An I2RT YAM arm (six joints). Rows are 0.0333 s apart.
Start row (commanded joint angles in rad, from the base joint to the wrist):
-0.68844, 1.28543, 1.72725, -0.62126, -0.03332, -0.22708
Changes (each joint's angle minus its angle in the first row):
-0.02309, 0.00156, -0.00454, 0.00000, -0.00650, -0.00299
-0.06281, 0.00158, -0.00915, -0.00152, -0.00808, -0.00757
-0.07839, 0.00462, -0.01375, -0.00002, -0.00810, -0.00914
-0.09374, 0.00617, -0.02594, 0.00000, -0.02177, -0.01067
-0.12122, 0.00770, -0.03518, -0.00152, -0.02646, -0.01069
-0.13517, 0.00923, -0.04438, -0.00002, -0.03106, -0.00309
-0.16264, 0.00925, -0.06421, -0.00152, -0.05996, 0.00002
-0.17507, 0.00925, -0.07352, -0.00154, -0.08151, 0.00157
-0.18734, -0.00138, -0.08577, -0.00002, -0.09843, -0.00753
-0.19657, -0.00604, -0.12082, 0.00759, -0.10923, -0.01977
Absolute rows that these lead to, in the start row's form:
-0.71153, 1.28699, 1.72271, -0.62126, -0.03982, -0.23007
-0.75125, 1.28701, 1.71810, -0.62278, -0.04140, -0.23465
-0.76683, 1.29005, 1.71350, -0.62128, -0.04142, -0.23622
-0.78218, 1.29160, 1.70131, -0.62126, -0.05509, -0.23775
-0.80966, 1.29313, 1.69207, -0.62278, -0.05978, -0.23777
-0.82361, 1.29466, 1.68287, -0.62128, -0.06438, -0.23017
-0.85108, 1.29468, 1.66304, -0.62278, -0.09328, -0.22706
-0.86351, 1.29468, 1.65373, -0.62280, -0.11483, -0.22551
-0.87578, 1.28405, 1.64148, -0.62128, -0.13175, -0.23461
-0.88501, 1.27939, 1.60643, -0.61367, -0.14255, -0.24685

